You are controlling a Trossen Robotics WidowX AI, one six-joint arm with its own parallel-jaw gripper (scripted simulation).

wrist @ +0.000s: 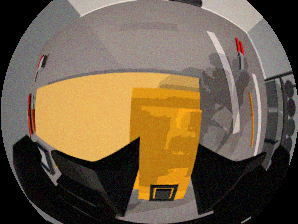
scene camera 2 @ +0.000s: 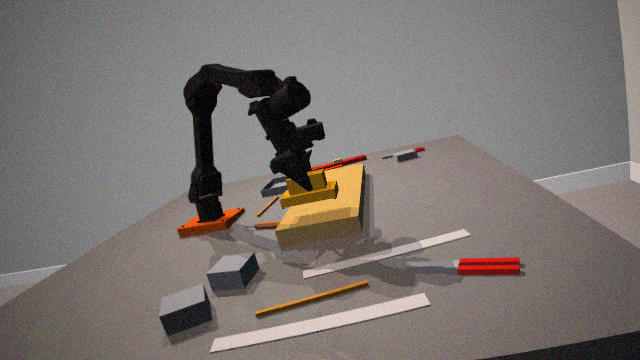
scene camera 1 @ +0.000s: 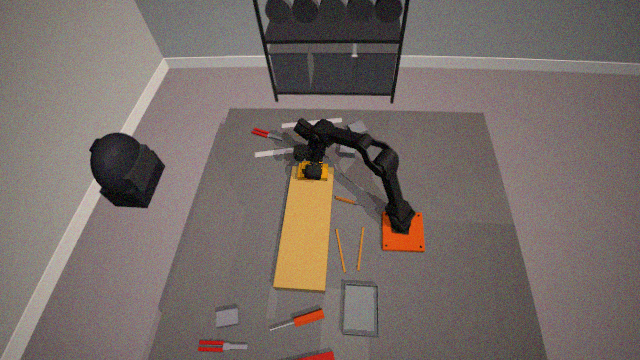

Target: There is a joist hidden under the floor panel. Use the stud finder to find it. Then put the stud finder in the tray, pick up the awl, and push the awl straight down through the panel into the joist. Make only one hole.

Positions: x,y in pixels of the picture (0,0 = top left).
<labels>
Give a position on a stud finder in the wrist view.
168,121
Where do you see a grey tray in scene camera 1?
361,312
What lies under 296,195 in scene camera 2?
A stud finder.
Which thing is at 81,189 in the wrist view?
My gripper.
</labels>
